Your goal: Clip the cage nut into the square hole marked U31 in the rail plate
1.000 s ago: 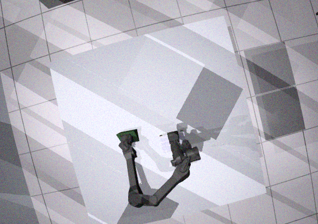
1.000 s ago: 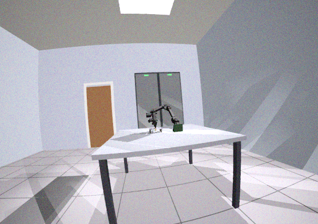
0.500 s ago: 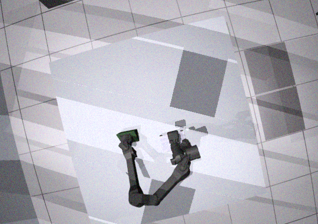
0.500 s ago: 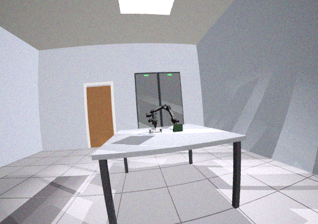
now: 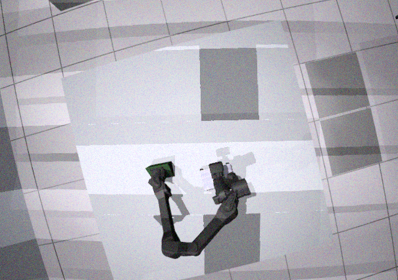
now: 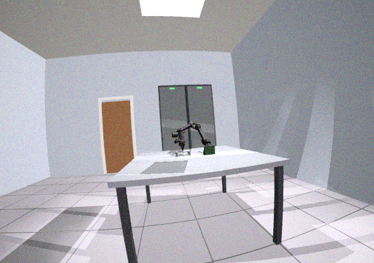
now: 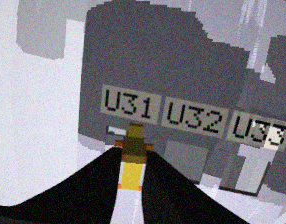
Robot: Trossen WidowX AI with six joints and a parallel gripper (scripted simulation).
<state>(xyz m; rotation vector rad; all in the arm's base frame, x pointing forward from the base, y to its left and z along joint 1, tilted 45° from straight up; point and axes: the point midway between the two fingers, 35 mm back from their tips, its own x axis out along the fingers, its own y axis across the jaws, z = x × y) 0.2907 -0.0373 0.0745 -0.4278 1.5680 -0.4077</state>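
Now: the cage nut 1 cm below my gripper tip.
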